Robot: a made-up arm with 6 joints. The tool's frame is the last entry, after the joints. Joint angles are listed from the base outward. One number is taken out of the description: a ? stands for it. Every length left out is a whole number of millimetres.
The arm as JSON. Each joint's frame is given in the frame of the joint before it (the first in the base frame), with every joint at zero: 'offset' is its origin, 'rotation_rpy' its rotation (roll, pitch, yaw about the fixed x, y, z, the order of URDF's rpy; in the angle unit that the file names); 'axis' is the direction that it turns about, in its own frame. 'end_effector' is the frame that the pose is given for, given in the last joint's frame.
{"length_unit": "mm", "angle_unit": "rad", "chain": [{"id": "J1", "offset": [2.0, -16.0, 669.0], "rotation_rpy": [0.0, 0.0, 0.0], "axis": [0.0, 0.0, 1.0]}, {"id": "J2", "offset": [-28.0, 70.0, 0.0], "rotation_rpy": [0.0, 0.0, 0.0], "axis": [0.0, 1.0, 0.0]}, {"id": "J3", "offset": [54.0, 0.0, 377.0], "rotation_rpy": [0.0, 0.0, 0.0], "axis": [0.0, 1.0, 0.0]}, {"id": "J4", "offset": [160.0, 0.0, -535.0], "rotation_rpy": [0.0, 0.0, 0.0], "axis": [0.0, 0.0, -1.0]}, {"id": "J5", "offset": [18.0, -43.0, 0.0], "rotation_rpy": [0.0, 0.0, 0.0], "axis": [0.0, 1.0, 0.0]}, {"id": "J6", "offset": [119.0, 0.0, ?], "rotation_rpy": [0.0, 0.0, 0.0], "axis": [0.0, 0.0, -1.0]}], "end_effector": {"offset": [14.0, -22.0, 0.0], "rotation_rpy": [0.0, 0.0, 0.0]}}
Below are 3 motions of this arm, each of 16 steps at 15 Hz.
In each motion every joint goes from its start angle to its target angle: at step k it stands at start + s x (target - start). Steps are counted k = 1, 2, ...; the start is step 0. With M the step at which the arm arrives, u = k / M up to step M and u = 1 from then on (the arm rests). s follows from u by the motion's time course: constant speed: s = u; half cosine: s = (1 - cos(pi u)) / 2; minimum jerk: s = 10 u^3 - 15 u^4 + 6 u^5.
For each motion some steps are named. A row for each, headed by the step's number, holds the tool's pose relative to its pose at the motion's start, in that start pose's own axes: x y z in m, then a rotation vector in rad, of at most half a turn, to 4 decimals.
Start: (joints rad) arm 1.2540 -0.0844 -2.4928 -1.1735 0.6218 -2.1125
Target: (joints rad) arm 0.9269 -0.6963 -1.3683 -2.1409 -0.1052 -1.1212
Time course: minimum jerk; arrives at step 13
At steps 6, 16:
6: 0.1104 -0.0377 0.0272 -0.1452 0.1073 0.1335
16: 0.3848 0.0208 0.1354 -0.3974 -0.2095 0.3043

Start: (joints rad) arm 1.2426 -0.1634 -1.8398 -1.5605 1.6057 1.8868
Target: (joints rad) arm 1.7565 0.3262 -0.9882 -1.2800 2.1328 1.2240
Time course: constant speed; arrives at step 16
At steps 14, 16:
14: -0.6559 -0.3615 0.2443 -0.0917 -0.1973 1.7727
16: -0.6907 -0.4549 0.2608 -0.1220 -0.3351 1.9932

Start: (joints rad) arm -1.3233 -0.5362 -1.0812 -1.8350 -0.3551 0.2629
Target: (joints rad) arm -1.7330 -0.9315 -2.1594 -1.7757 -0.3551 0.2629
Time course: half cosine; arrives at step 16
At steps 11, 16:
11: 0.2391 -0.3727 0.5381 -1.0264 0.2799 0.5056
16: 0.4039 -0.3290 0.6833 -1.2868 0.3222 0.7163

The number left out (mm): -159.0
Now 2 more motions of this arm.
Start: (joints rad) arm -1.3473 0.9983 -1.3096 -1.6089 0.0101 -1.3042
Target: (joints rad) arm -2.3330 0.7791 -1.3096 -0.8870 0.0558 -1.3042
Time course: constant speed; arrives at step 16
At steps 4, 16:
4: -0.1361 0.1761 0.0204 0.0736 0.0745 -0.4137
16: -0.1785 0.8535 0.2222 0.2893 0.3815 -1.6225

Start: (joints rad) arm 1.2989 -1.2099 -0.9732 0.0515 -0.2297 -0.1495
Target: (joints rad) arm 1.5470 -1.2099 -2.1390 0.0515 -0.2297 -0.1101
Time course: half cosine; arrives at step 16
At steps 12, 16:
12: 0.4884 -0.2085 0.4689 -0.0310 -0.9901 -0.2573
16: 0.5062 -0.2633 0.5850 -0.0539 -1.1569 -0.3083

